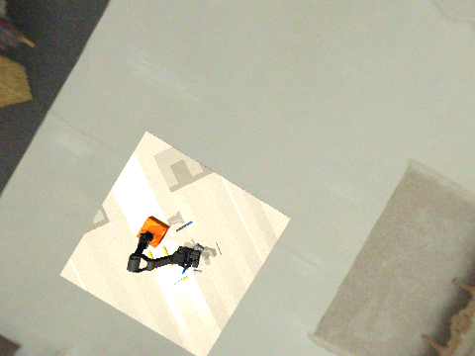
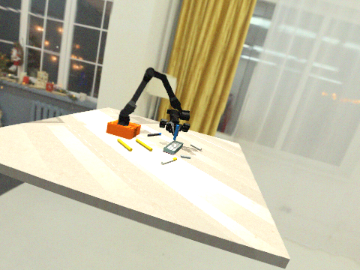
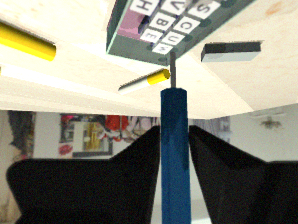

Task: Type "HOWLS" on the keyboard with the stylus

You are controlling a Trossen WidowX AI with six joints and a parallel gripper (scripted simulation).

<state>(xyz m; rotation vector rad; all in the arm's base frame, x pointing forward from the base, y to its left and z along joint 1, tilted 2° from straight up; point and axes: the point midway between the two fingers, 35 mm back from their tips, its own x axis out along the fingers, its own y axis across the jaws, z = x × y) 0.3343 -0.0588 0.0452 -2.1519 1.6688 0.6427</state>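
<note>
My gripper tip is now 90 mm short of the grey piece, 60 mm to the left of it and 90 mm above it. Also, from my gripper tip: dark pen: 130 mm behind, 250 mm to the left, 90 mm below; then blue stylus: 10 mm below; then yellow-tipped pen: 160 mm to the right, 90 mm below.
</note>
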